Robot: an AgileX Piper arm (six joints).
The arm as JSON. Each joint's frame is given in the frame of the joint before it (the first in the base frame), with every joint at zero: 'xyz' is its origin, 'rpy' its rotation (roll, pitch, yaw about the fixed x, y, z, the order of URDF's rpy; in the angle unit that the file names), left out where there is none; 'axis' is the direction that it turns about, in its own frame. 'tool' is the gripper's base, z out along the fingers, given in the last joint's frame.
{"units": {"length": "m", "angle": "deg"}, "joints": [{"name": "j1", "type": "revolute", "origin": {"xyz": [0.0, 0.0, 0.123]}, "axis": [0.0, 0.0, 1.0]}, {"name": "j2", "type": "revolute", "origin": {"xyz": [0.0, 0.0, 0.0], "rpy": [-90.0, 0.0, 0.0]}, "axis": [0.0, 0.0, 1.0]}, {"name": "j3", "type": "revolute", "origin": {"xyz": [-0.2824, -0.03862, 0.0]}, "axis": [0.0, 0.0, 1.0]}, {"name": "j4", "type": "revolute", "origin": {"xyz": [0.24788, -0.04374, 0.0], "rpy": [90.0, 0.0, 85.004]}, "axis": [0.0, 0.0, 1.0]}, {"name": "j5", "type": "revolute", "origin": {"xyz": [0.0, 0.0, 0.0], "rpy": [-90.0, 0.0, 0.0]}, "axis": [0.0, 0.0, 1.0]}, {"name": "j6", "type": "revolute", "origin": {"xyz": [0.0, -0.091, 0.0], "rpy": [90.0, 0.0, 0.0]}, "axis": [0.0, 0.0, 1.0]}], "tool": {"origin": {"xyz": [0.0, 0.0, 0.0]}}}
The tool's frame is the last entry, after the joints.
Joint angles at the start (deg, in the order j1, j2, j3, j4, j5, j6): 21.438 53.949 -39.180 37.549 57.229 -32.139
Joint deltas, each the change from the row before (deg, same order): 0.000 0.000 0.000 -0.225 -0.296 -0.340; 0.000 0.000 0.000 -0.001 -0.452 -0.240; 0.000 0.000 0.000 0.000 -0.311 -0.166; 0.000 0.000 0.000 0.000 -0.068 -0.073; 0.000 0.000 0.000 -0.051 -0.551 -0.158; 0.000 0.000 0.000 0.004 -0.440 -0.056; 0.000 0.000 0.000 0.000 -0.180 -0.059; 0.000 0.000 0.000 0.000 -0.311 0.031; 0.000 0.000 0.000 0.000 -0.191 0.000; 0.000 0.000 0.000 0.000 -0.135 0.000; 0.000 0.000 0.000 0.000 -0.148 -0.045; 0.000 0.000 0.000 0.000 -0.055 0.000; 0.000 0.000 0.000 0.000 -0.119 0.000; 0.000 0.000 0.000 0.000 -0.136 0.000
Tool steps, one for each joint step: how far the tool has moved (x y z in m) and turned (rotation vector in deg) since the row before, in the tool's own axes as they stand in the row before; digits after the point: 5 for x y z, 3 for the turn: -0.00024 -0.00050 0.00000 0.318 -0.149 -0.462; -0.00060 -0.00039 0.00000 0.244 -0.380 -0.241; -0.00042 -0.00027 0.00000 0.168 -0.261 -0.166; -0.00009 -0.00006 0.00000 0.037 -0.057 -0.073; -0.00070 -0.00053 0.00000 0.336 -0.439 -0.187; -0.00059 -0.00038 0.00000 0.238 -0.370 -0.054; -0.00024 -0.00016 0.00000 0.099 -0.151 -0.059; -0.00041 -0.00027 0.00000 0.170 -0.260 0.031; -0.00025 -0.00017 0.00000 0.105 -0.160 0.000; -0.00018 -0.00012 0.00000 0.074 -0.113 0.000; -0.00020 -0.00013 0.00000 0.081 -0.124 -0.045; -0.00007 -0.00005 0.00000 0.030 -0.046 0.000; -0.00016 -0.00010 0.00000 0.065 -0.100 0.000; -0.00018 -0.00012 0.00000 0.075 -0.114 0.000
